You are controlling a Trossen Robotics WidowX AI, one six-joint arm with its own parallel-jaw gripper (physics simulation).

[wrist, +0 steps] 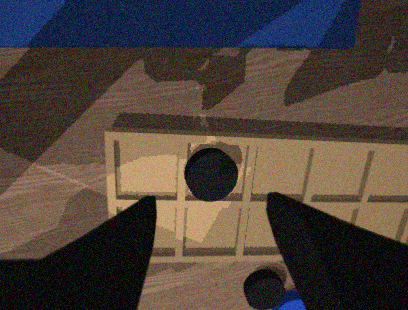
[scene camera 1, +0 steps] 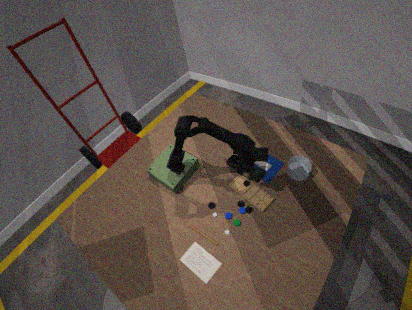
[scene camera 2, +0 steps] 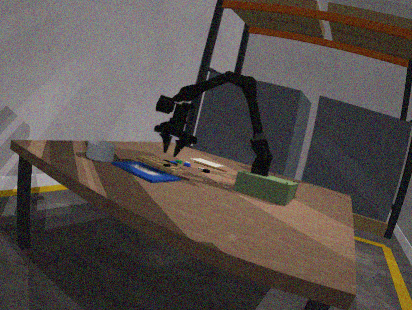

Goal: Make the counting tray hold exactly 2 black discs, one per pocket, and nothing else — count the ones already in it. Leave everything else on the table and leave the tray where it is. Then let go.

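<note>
The wooden counting tray (scene camera 1: 262, 198) (wrist: 277, 203) lies on the table with two rows of pockets. A black disc (scene camera 1: 246, 183) (wrist: 211, 174) is at the second pocket from the left in the far row in the wrist view. It overlaps the left and near dividers, so I cannot tell whether it lies flat. My gripper (scene camera 1: 254, 177) (scene camera 2: 171, 151) (wrist: 212, 203) is open and empty above the tray, its fingertips on either side of that pocket's column. Black discs (scene camera 1: 212, 205) (scene camera 1: 241, 204) (scene camera 1: 249, 209) lie on the table beside the tray; one black disc (wrist: 264, 288) shows in the wrist view.
Blue discs (scene camera 1: 228, 216) (scene camera 1: 242, 210), a green disc (scene camera 1: 237, 222) and white discs (scene camera 1: 215, 214) (scene camera 1: 227, 232) lie nearby. A blue pad (scene camera 2: 167, 177) (wrist: 200, 25) and clear bowl (scene camera 1: 300, 168) (scene camera 2: 100, 151) are past the tray. A thin stick (scene camera 1: 204, 234) and paper (scene camera 1: 200, 262) lie farther off.
</note>
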